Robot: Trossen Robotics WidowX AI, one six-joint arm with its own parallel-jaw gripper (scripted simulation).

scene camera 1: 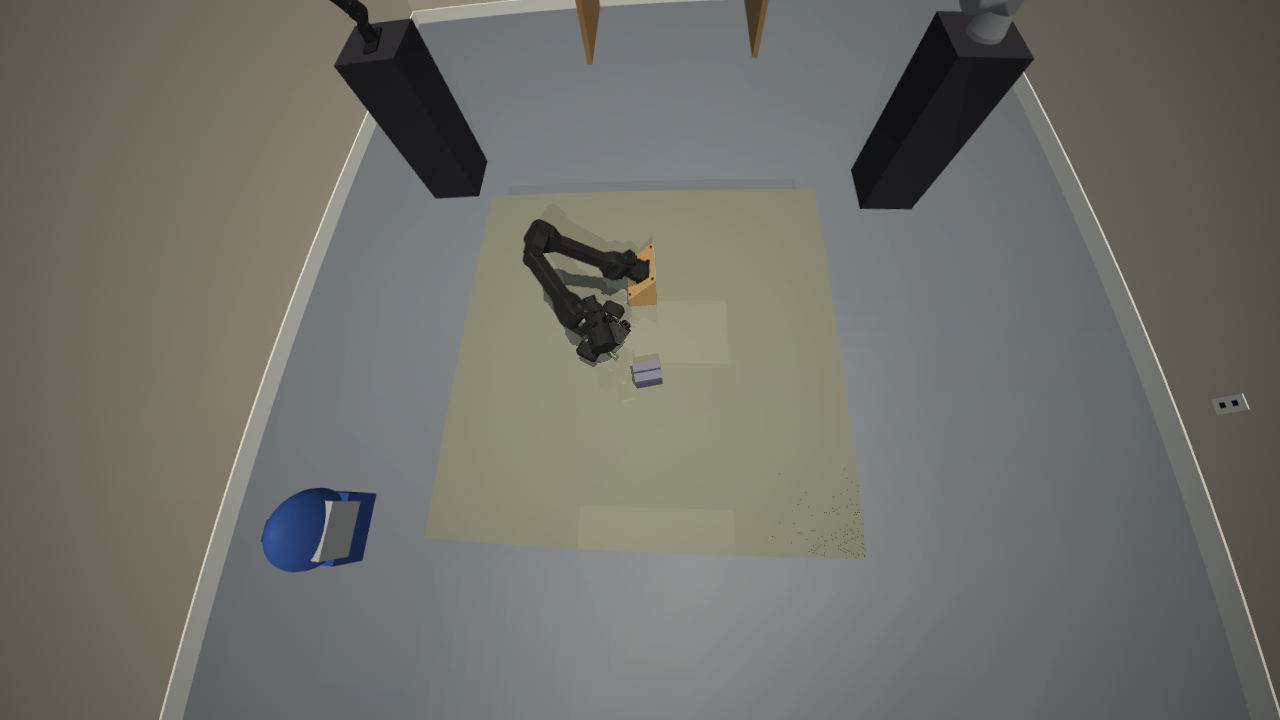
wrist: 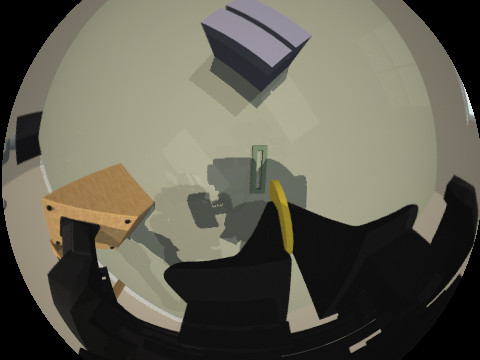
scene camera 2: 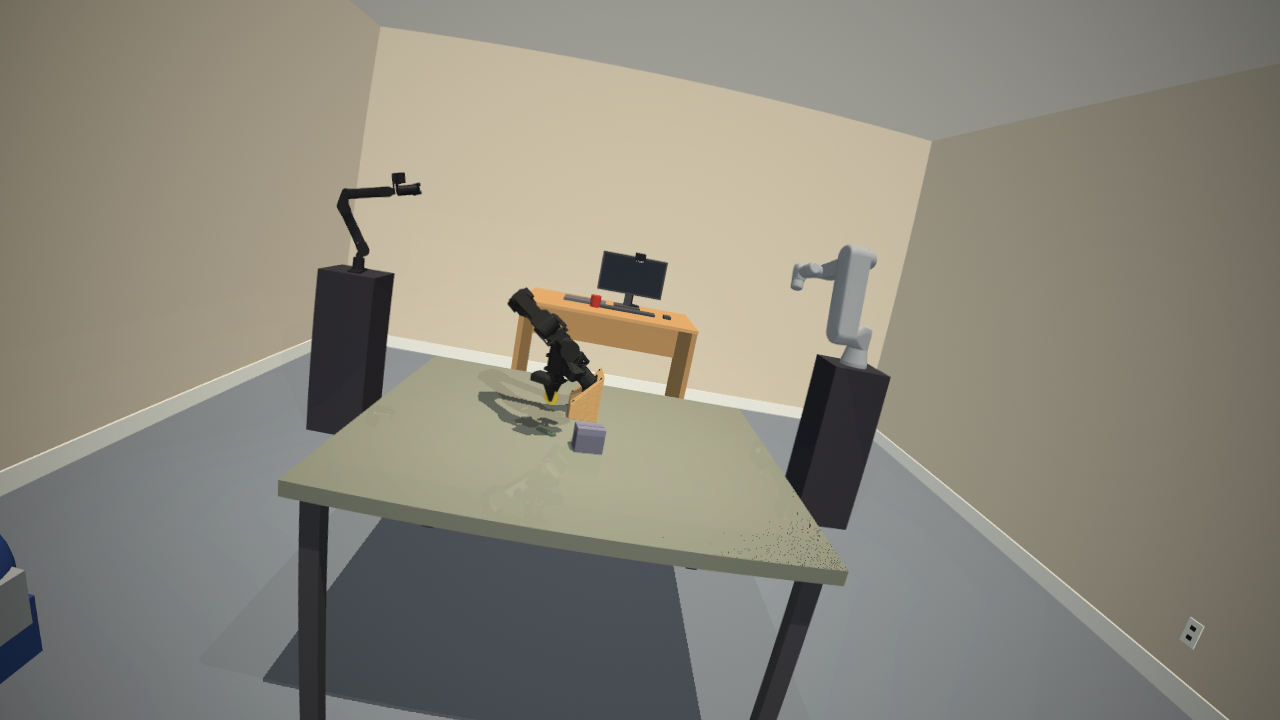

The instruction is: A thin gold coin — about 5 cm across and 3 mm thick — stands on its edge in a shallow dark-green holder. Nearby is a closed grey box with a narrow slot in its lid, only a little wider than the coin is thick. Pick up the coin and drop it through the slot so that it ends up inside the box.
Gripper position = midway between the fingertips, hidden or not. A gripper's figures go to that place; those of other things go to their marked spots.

Scene:
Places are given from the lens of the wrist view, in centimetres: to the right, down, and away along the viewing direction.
my gripper (wrist: 275,206): 2, 2, 10
thin gold coin (wrist: 276,193): 2, 1, 7
grey box (wrist: 266,52): 2, -10, 8
The marked spots on the grey box and the thin gold coin are 11 cm apart.

